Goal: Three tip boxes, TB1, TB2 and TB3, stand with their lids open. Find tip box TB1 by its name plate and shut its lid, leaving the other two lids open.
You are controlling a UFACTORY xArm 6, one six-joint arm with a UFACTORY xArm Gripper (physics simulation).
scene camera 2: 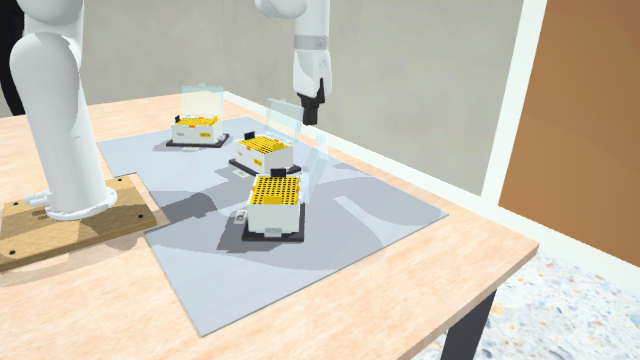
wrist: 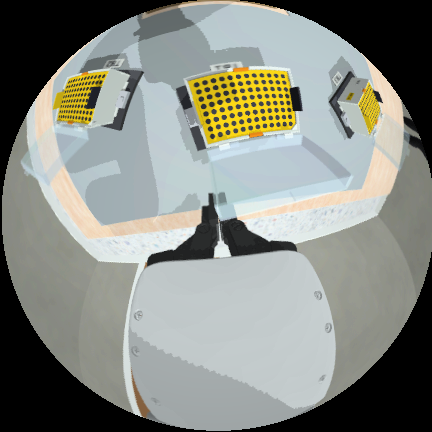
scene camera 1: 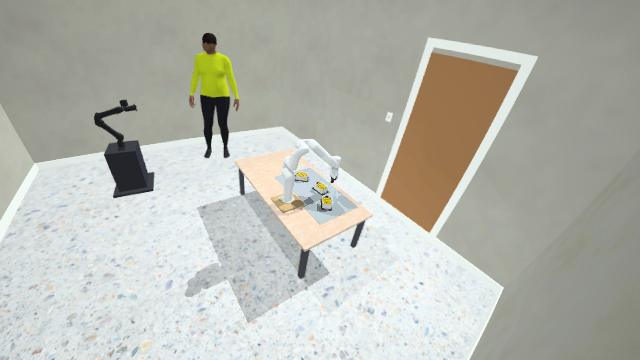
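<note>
A grey-blue mat (wrist: 151,167) is there for me to see, and so is a tip box TB3 (wrist: 344,101). My own gripper (scene camera 2: 309,124) is visible too, and I find the gripper again in the wrist view (wrist: 216,203).
</note>
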